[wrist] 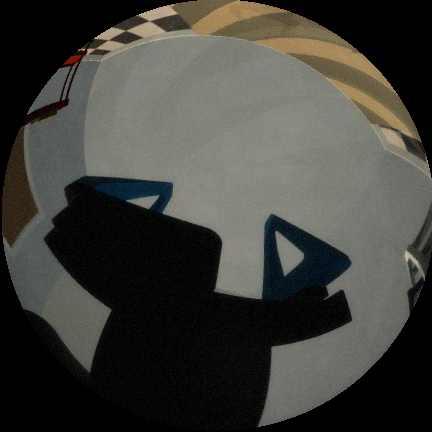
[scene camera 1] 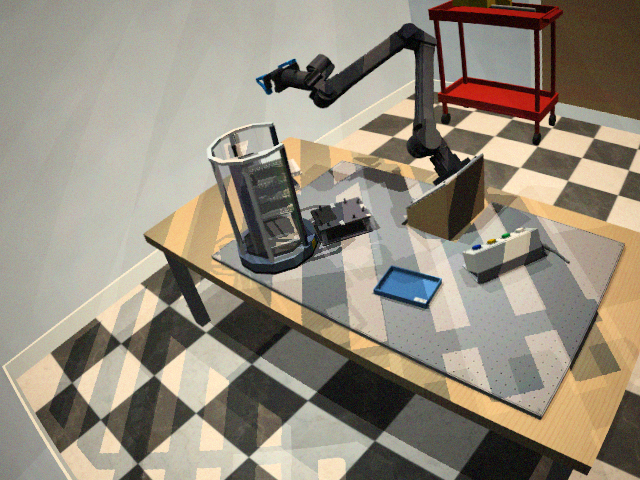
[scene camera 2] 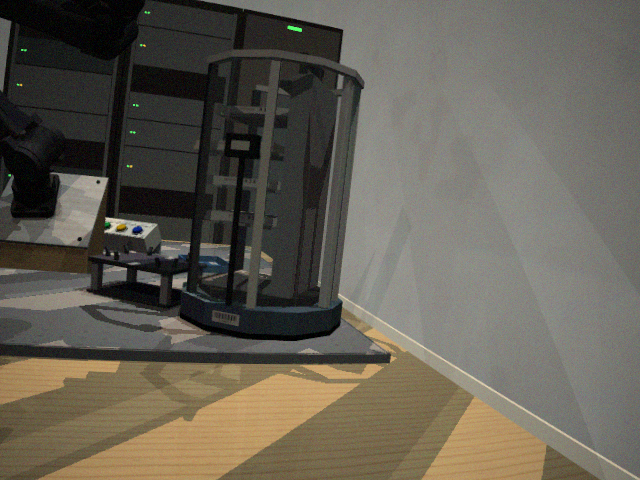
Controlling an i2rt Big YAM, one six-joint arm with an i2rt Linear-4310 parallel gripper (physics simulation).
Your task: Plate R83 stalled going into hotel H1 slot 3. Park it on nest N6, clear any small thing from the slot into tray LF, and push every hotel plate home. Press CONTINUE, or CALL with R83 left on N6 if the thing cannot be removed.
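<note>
My gripper is open and empty, its blue fingers wide apart, high above and behind the hotel enclosure. Hotel H1 is a clear-walled cylinder on a blue base, with stacked shelves inside. A pale piece shows past its right side in the first scene view; I cannot tell whether it is plate R83. Slot numbers and any small thing are too small or hidden. A dark raised stand with pegs, apparently nest N6, is beside the hotel. Blue tray LF looks empty.
The pale button box has blue, yellow and green buttons. The arm's wooden mount stands at the table's back. A grey wall is beyond the gripper. A red cart stands on the floor behind.
</note>
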